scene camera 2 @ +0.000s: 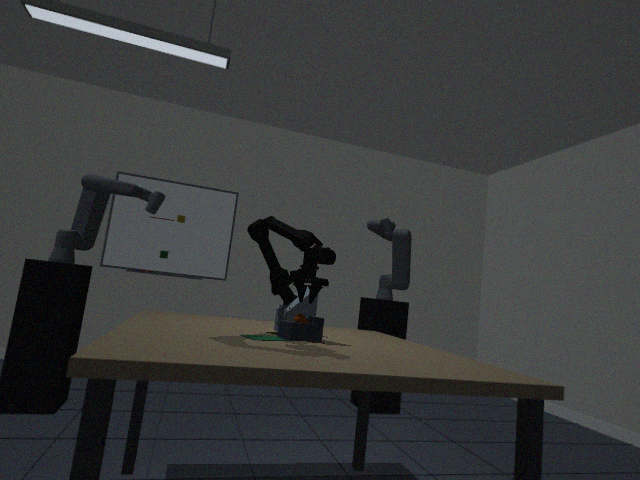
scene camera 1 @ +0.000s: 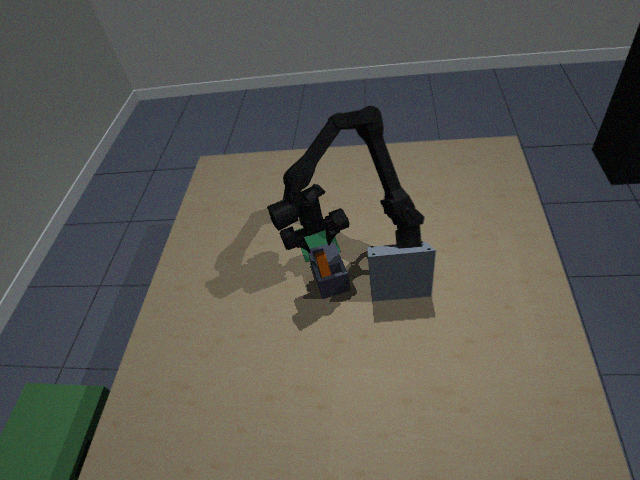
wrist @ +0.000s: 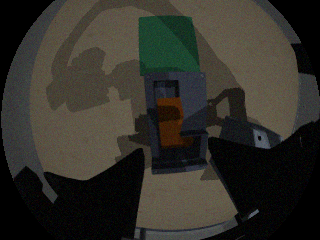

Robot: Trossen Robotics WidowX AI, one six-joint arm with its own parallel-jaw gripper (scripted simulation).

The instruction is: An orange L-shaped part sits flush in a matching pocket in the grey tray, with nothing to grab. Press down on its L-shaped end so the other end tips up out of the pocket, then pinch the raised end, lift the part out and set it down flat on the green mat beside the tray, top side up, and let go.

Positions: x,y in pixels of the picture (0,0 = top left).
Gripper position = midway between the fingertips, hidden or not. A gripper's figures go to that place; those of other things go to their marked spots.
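I see that my gripper (wrist: 176,148) is 10 cm from the lens. A green mat (wrist: 167,43) is here too, and the mat is 24 cm from the lens.
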